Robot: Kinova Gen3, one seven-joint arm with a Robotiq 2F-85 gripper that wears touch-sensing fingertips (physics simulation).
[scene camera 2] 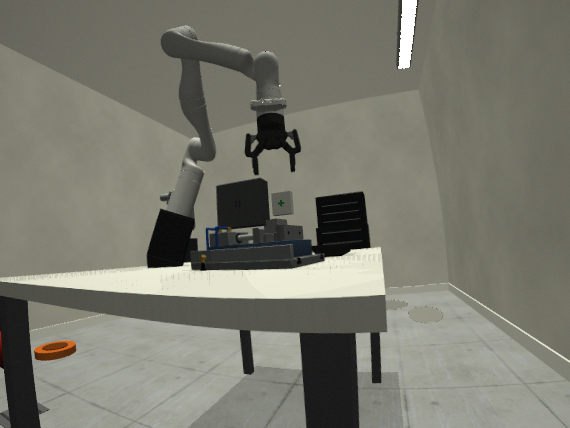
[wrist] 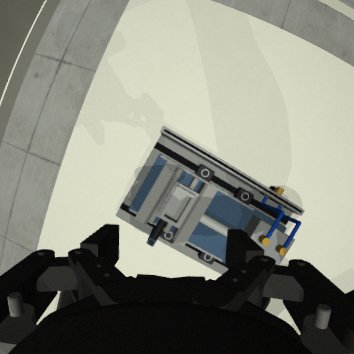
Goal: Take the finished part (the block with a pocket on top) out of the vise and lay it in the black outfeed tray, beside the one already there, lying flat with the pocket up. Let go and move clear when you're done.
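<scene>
The finished part (wrist: 179, 202), a light grey block with a rectangular pocket facing up, sits between the vise jaws in the wrist view. The vise (wrist: 196, 215) (scene camera 2: 302, 247) has grey jaws and a blue body, and stands at an angle on a grey base. In the scene view a grey block (scene camera 2: 276, 223) shows above the jaws. My gripper (scene camera 2: 274, 171) (wrist: 172, 244) is open and empty, pointing down, well above the vise. In the wrist view the part lies ahead of the line between the fingertips. The black outfeed tray does not show in the wrist view.
Blue tubes (wrist: 296, 237) with brass fittings rise at one end of the vise. A black handle (wrist: 158, 231) sticks out beside the jaws. The vise base stands on the pale table (scene camera 2: 340, 285). A dark cabinet (scene camera 2: 242, 204) and a slotted black unit (scene camera 2: 342, 220) show behind.
</scene>
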